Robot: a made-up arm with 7 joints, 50 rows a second.
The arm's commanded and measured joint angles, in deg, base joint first. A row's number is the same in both.
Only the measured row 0 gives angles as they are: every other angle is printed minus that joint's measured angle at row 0.
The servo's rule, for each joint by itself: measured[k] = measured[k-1] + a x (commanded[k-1-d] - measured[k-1]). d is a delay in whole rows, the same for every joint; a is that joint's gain. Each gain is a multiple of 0.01, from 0.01 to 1. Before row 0 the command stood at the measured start. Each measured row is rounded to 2 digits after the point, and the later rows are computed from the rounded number. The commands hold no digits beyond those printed.
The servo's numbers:
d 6
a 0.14 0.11 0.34 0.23 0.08 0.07 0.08
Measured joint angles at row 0:
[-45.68 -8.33 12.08 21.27 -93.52 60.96 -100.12]
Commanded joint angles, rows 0 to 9:
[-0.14 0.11 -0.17 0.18 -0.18 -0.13 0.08]
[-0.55 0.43 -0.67 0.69 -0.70 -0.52 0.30]
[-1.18 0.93 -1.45 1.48 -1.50 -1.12 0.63]
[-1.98 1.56 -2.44 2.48 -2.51 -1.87 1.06]
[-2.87 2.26 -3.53 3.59 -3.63 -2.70 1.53]
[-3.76 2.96 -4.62 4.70 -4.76 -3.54 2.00]
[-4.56 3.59 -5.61 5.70 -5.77 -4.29 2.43]
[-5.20 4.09 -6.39 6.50 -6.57 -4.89 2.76]
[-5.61 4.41 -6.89 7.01 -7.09 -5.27 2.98]
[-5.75 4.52 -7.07 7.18 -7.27 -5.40 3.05]
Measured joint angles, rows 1 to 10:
[0.00 0.00 0.00 0.00 0.00 0.00 0.00]
[0.00 0.00 0.00 0.00 0.00 0.00 0.00]
[0.00 0.00 0.00 0.00 0.00 0.00 0.00]
[0.00 0.00 0.00 0.00 0.00 0.00 0.00]
[0.00 0.00 0.00 0.00 0.00 0.00 0.00]
[0.00 0.00 0.00 0.00 0.00 0.00 0.00]
[-0.02 0.01 -0.06 0.04 -0.01 -0.01 0.01]
[-0.09 0.06 -0.27 0.19 -0.07 -0.05 0.03]
[-0.24 0.16 -0.67 0.49 -0.18 -0.12 0.08]
[-0.48 0.31 -1.27 0.95 -0.37 -0.24 0.16]

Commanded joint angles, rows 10 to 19:
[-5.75 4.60 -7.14 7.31 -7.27 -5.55 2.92]
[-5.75 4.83 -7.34 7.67 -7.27 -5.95 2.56]
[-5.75 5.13 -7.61 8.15 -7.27 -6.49 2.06]
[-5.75 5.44 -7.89 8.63 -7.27 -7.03 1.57]
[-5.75 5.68 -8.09 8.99 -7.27 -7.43 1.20]
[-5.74 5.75 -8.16 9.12 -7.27 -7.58 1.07]
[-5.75 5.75 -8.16 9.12 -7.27 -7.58 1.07]
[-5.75 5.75 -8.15 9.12 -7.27 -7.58 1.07]
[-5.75 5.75 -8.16 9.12 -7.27 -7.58 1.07]
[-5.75 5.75 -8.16 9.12 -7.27 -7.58 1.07]
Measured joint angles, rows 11 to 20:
[-0.81 0.52 -2.04 1.56 -0.63 -0.41 0.27]
[-1.22 0.79 -2.92 2.28 -0.96 -0.63 0.41]
[-1.69 1.10 -3.83 3.07 -1.34 -0.89 0.57]
[-2.18 1.43 -4.70 3.86 -1.76 -1.17 0.75]
[-2.66 1.76 -5.44 4.58 -2.19 -1.46 0.93]
[-3.09 2.06 -5.99 5.18 -2.60 -1.74 1.10]
[-3.46 2.34 -6.38 5.67 -2.97 -2.01 1.25]
[-3.78 2.61 -6.71 6.13 -3.31 -2.29 1.35]
[-4.06 2.89 -7.02 6.59 -3.63 -2.58 1.41]
[-4.30 3.17 -7.32 7.06 -3.92 -2.89 1.42]

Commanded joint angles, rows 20 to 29:
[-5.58 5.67 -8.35 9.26 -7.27 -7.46 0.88]
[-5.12 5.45 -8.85 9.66 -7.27 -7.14 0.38]
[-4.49 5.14 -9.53 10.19 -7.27 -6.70 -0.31]
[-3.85 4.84 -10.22 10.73 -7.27 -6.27 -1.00]
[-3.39 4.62 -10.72 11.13 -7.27 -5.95 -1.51]
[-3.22 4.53 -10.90 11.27 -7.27 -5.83 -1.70]
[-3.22 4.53 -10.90 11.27 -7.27 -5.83 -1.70]
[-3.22 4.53 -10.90 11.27 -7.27 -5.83 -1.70]
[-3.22 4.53 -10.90 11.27 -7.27 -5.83 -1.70]
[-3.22 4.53 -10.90 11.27 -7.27 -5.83 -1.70]
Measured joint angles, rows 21 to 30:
[-4.50 3.45 -7.58 7.50 -4.19 -3.21 1.40]
[-4.67 3.70 -7.78 7.87 -4.44 -3.52 1.37]
[-4.82 3.93 -7.91 8.16 -4.67 -3.80 1.35]
[-4.95 4.13 -7.99 8.38 -4.88 -4.06 1.33]
[-5.06 4.31 -8.05 8.55 -5.07 -4.31 1.31]
[-5.16 4.47 -8.09 8.68 -5.25 -4.54 1.29]
[-5.22 4.60 -8.18 8.81 -5.41 -4.74 1.26]
[-5.21 4.69 -8.41 9.01 -5.56 -4.91 1.19]
[-5.11 4.74 -8.79 9.28 -5.70 -5.04 1.07]
[-4.93 4.75 -9.28 9.61 -5.83 -5.13 0.90]

